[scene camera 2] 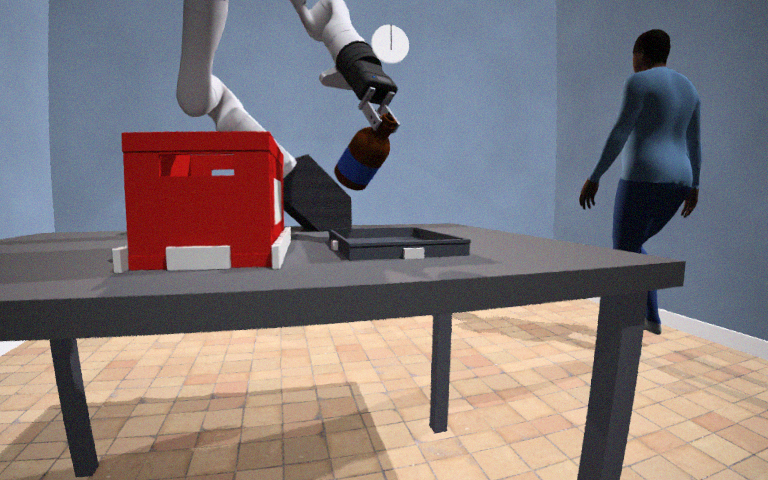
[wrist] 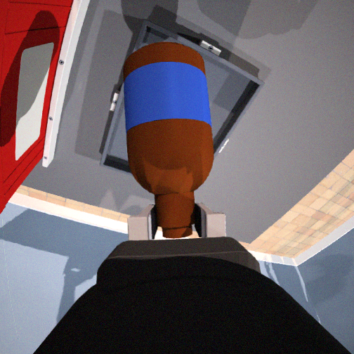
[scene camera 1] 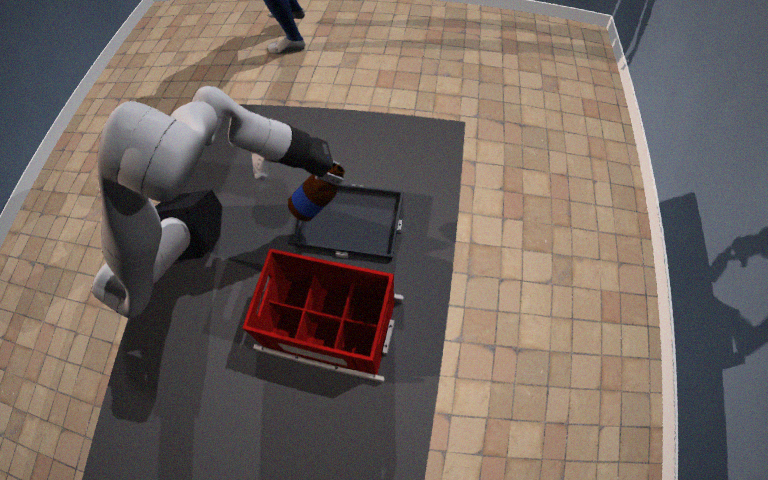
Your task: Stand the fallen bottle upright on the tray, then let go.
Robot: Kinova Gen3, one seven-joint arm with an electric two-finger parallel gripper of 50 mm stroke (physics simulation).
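Frame: origin at the arm's base, x ahead, y left, z up, level; metres.
Seen in the pictures: gripper, fingertip midpoint: (scene camera 2: pixel 387 127) (scene camera 1: pixel 338 174); arm's base, link origin: (scene camera 2: pixel 284 173) (scene camera 1: pixel 173 235).
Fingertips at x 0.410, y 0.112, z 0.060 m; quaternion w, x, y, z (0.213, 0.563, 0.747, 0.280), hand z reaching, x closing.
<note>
Pixels of each thing's middle, then the offset from my fingertips to it. "spot": a spot on its surface instead.
- brown bottle, body centre: (scene camera 2: pixel 368 150) (scene camera 1: pixel 318 190) dx -0.048, dy -0.017, dz -0.036 m
- dark shallow tray, surface spot: (scene camera 2: pixel 407 250) (scene camera 1: pixel 400 229) spot: dx +0.136, dy -0.031, dz -0.202 m
- red crate, body centre: (scene camera 2: pixel 221 200) (scene camera 1: pixel 323 315) dx -0.036, dy -0.281, dz -0.128 m
The brown bottle (scene camera 1: pixel 313 196) (scene camera 2: pixel 364 157) (wrist: pixel 168 115) with a blue label hangs in the air, tilted, its neck up and its base down toward the arm's base side. My gripper (scene camera 1: pixel 334 173) (scene camera 2: pixel 386 117) (wrist: pixel 175 215) is shut on the bottle's neck, one finger on each side. The dark shallow tray (scene camera 1: pixel 397 226) (scene camera 2: pixel 407 250) (wrist: pixel 237 119) lies flat on the table below. In the scene camera 2 view the bottle's base is well above the tray's rim, apart from it. In the scene camera 1 view the bottle overlaps the tray's left rear corner.
A red crate (scene camera 1: pixel 320 263) (scene camera 2: pixel 198 209) (wrist: pixel 30 100) with six compartments stands beside the tray, with white strips along its foot. The arm's black base block (scene camera 1: pixel 205 223) (scene camera 2: pixel 318 195) is behind the tray. A person (scene camera 1: pixel 286 22) (scene camera 2: pixel 656 130) stands beyond the table.
</note>
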